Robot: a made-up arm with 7 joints.
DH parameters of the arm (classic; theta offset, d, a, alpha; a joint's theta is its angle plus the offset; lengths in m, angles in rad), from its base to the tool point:
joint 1: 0 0.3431 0 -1.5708
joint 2: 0 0 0 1.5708
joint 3: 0 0.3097 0.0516 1.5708
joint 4: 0 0 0.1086 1.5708
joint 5: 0 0.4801 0 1.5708
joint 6: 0 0 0.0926 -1.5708
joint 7: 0 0.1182 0 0
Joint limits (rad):
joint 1: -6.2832..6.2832
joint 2: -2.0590..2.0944
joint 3: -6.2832..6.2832
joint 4: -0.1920..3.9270
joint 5: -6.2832..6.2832
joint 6: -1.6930..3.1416
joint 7: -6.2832..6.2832
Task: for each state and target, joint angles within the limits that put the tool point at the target. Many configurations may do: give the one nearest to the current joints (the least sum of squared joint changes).
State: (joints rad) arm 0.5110 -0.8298 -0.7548 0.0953 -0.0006 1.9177 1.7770
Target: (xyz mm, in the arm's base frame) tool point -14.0 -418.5 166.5
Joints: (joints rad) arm 0.0136 -0.6682 -1.7819 0.7168 -0.3145 1.5005 1.7770
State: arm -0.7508 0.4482 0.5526 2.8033 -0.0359 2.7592 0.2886
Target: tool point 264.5 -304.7 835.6
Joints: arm -1.0791 0.1554 0.3022 2.2417 -0.0835 3.1416 0.2886
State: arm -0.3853 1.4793 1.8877 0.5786 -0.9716 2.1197 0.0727
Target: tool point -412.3 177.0 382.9
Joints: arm 0.8113 1.2768 2.0031 0.5974 -1.0493 1.5500 0.0727
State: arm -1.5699 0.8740 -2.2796 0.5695 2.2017 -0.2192 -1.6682
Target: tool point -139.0 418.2 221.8
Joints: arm -1.7790 0.1456 -2.4151 0.5418 2.1433 0.0567 -1.6682
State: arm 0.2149 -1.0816 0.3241 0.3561 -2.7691 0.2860 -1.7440
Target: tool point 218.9 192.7 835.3
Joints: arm 0.2006 -1.1885 0.2360 0.8393 -2.7622 0.4408 -1.7440
